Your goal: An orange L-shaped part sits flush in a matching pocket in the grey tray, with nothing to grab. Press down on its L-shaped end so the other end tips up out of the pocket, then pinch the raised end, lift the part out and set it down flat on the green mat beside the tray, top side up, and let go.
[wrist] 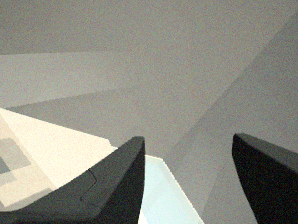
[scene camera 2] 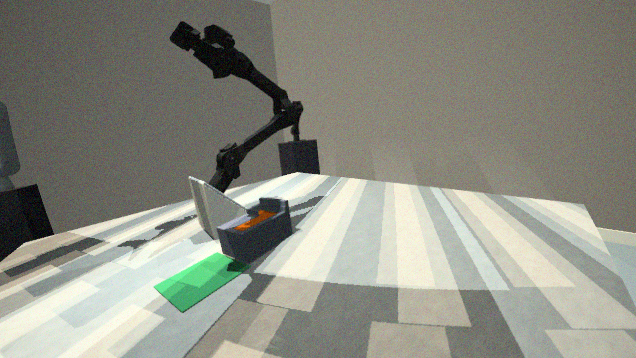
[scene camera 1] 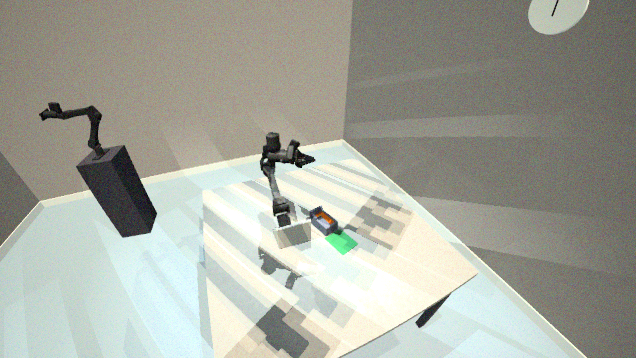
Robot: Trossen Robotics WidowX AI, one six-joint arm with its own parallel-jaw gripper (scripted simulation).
Observation:
In view: the gripper (scene camera 2: pixel 191 35) and a green mat (scene camera 2: pixel 185 289).
The gripper also shows in the wrist view (wrist: pixel 188 145).

